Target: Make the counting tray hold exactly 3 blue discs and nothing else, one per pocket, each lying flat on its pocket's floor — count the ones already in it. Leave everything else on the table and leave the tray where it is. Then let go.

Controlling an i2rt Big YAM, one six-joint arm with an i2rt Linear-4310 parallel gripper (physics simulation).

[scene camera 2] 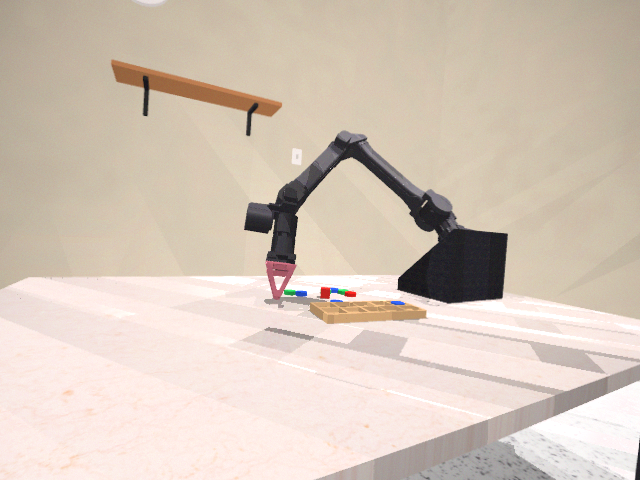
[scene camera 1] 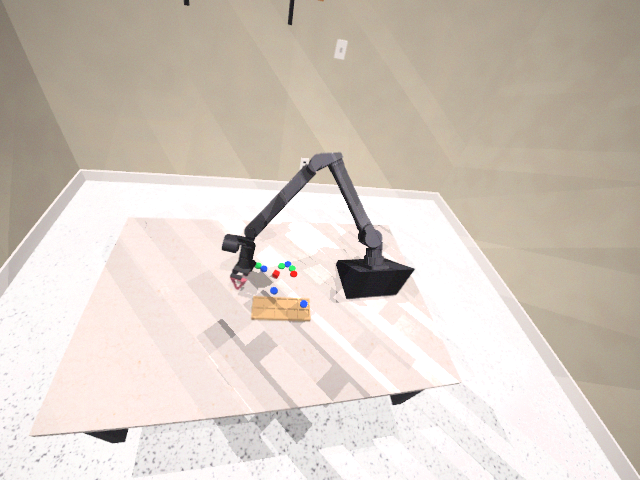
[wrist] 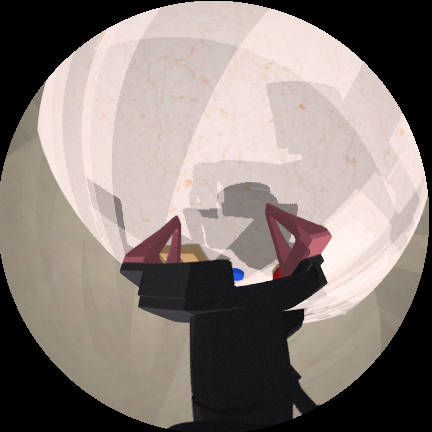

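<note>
The wooden counting tray point(scene camera 1: 266, 308) point(scene camera 2: 377, 315) point(wrist: 195, 248) lies on the table. One blue disc point(scene camera 1: 303, 303) point(scene camera 2: 397, 303) sits in a back pocket at its right end in scene camera 1. A second blue disc point(scene camera 1: 273, 290) point(scene camera 2: 336, 300) point(wrist: 238, 274) lies on the table just behind the tray. A third blue disc point(scene camera 1: 263, 268) point(scene camera 2: 301, 293) lies farther back, next to a green disc, and a fourth blue disc point(scene camera 1: 287, 264) point(scene camera 2: 334, 290) lies between two green ones. My gripper point(scene camera 1: 238, 287) point(scene camera 2: 277, 298) point(wrist: 222, 213) is open and empty, low over the table, left of the discs.
A green disc point(scene camera 1: 257, 265) point(scene camera 2: 289, 292) is at the back left. Two more green discs point(scene camera 1: 281, 266) point(scene camera 1: 292, 268), a red cube point(scene camera 1: 276, 273) point(scene camera 2: 325, 292) and a red disc point(scene camera 1: 293, 274) point(scene camera 2: 350, 293) lie behind the tray. The black arm base point(scene camera 1: 374, 280) point(scene camera 2: 465, 266) stands right.
</note>
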